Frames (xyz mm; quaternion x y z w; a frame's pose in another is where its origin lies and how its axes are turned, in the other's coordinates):
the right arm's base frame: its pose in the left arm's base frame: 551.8 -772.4 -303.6 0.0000 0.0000 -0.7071 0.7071
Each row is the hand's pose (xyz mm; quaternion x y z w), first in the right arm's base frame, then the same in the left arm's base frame.
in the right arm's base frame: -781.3 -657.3 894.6 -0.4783 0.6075 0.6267 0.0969
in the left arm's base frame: -105.5 8.9 591.0 0.0914 0.7678 0.3746 0.5117
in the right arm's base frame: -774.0 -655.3 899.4 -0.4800 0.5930 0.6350 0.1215
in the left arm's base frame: -103.5 1.6 595.8 0.0799 0.7587 0.3631 0.5349
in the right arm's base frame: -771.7 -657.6 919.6 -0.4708 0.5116 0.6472 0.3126
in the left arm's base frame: -105.8 -0.7 616.0 0.0289 0.6947 0.2366 0.6787
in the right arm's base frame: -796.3 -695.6 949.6 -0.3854 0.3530 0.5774 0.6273
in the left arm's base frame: -143.8 23.9 646.0 -0.0229 0.5221 -0.0353 0.8518
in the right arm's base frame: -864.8 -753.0 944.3 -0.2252 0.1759 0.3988 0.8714
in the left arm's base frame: -201.2 92.4 640.7 -0.0349 0.2836 -0.3342 0.8982
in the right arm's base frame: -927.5 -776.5 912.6 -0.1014 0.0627 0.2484 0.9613
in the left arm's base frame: -224.7 155.1 609.0 -0.0274 0.1160 -0.5041 0.8554
